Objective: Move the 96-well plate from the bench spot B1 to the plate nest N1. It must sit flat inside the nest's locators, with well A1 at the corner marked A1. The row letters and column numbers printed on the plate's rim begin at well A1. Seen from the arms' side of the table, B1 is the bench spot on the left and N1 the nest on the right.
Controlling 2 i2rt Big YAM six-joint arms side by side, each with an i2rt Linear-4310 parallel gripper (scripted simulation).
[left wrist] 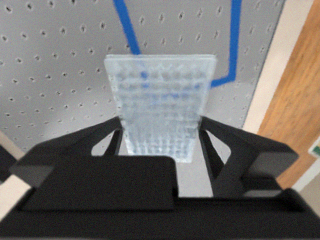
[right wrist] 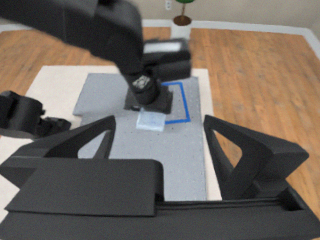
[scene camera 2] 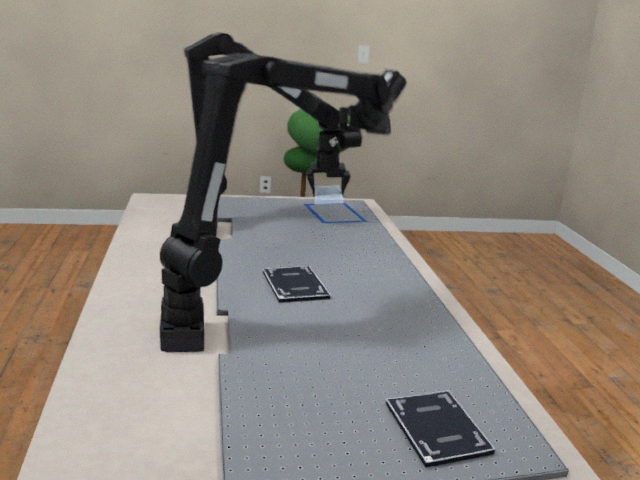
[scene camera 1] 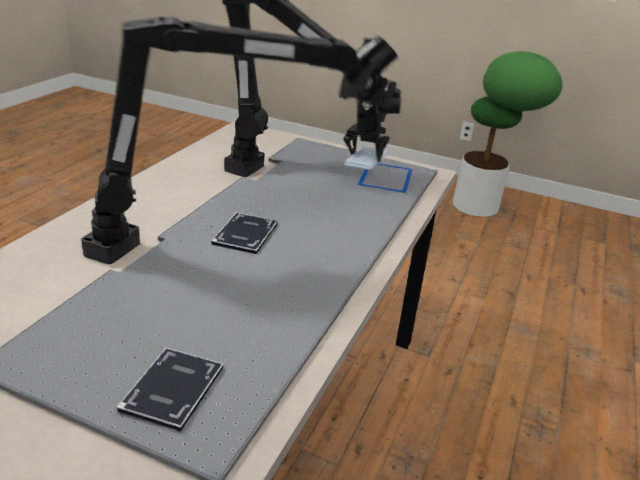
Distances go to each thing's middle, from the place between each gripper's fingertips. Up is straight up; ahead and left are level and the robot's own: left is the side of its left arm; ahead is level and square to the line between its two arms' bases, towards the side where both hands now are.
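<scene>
The clear 96-well plate [left wrist: 160, 99] is 24 cm below my right hand [scene camera 1: 370, 95], 14 cm to the left of it and 4 cm behind it.
My left hand is right at the clear 96-well plate. Going by its middle, the clear 96-well plate is nearer to my left hand than to my right hand.
</scene>
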